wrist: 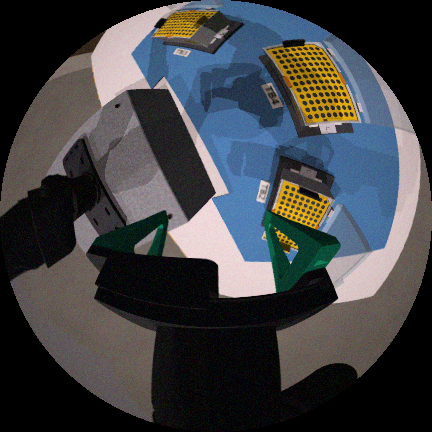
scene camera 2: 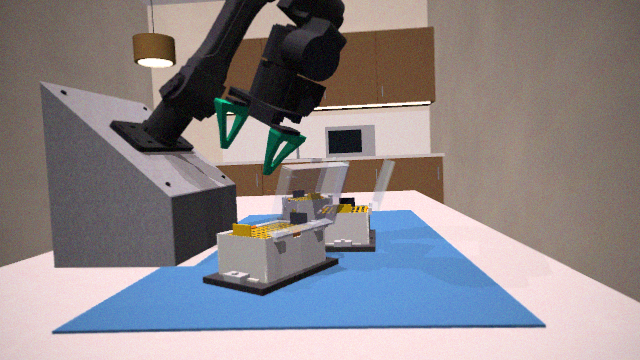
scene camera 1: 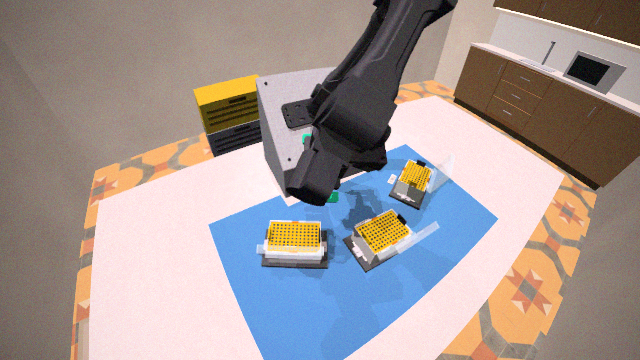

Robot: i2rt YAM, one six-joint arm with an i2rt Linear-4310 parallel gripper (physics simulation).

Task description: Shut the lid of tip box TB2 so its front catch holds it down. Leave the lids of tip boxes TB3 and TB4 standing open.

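Frame: origin at the arm's base, x ahead, y right, z down, level; centimetres.
Seen in the pictures: gripper, fingertip midpoint: [wrist: 215, 215] [scene camera 2: 244, 161]; arm's base, origin of the base link: [wrist: 89, 189] [scene camera 2: 155, 139] [scene camera 1: 316, 109].
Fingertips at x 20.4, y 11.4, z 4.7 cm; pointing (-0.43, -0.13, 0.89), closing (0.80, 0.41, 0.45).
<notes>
Pixels of each thing's top centre, then the offset from my fingertips to it. Level surfaces: height alone.
- Tip box TB2, middle of its top: [scene camera 2: 272, 218] [wrist: 294, 227] [scene camera 1: 294, 232] dx +6.0, dy +8.4, dz +7.8 cm
- Tip box TB4, middle of its top: [wrist: 318, 74] [scene camera 2: 344, 200] [scene camera 1: 385, 226] dx +14.7, dy -11.0, dz +7.8 cm
- Tip box TB3, middle of its top: [scene camera 2: 305, 191] [scene camera 1: 417, 170] dx +4.2, dy -33.5, dz +7.8 cm
- blue mat, its level: dz +15.2 cm
Tip box TB2 [scene camera 1: 294, 235] [scene camera 2: 295, 260] [wrist: 300, 200] holds a yellow rack of tips. Its clear lid [scene camera 2: 307, 175] [wrist: 347, 240] stands open. Tip box TB4 [scene camera 1: 384, 231] [scene camera 2: 350, 227] [wrist: 312, 82] has its clear lid [scene camera 1: 422, 235] [scene camera 2: 384, 185] open, leaning back. Tip box TB3 [scene camera 1: 416, 175] [wrist: 185, 25] has its clear lid [scene camera 1: 442, 172] open too. My gripper [scene camera 2: 246, 160] [wrist: 215, 215] is open and empty, above the boxes and to the pedestal side. One green finger overlaps TB2 in the wrist view. In scene camera 1 the arm hides most of the fingers.
The boxes stand on dark bases on a blue mat [scene camera 1: 300, 310] [scene camera 2: 425, 300]. The grey sloped pedestal [scene camera 1: 275, 130] [scene camera 2: 110, 210] [wrist: 165, 145] carries the arm and stands beside the mat. Small white labels lie by the boxes.
</notes>
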